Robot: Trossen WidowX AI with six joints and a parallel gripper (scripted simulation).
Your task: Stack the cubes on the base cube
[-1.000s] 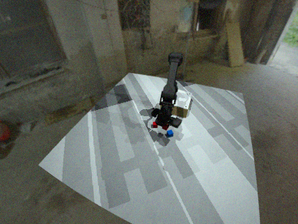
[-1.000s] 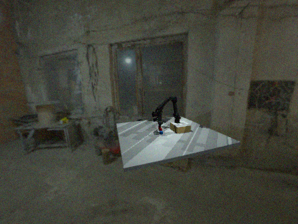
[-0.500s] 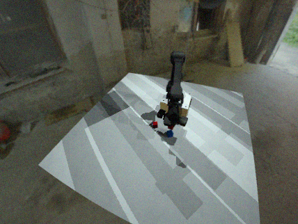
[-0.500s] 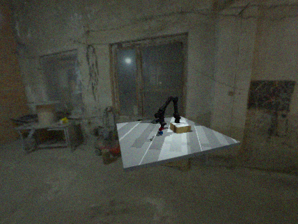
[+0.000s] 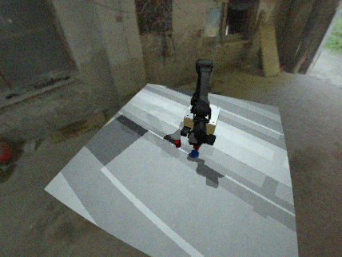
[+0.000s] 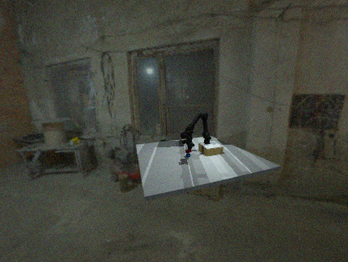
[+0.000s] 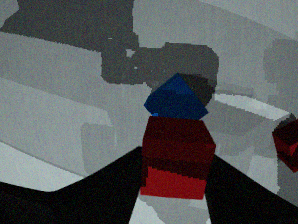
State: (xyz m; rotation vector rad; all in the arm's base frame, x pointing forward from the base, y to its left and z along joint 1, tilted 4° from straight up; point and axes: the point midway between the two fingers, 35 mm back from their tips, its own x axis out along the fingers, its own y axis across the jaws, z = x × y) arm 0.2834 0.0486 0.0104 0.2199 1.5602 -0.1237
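Now: gripper tip 6 cm above the blue base cube and 2 cm short of it.
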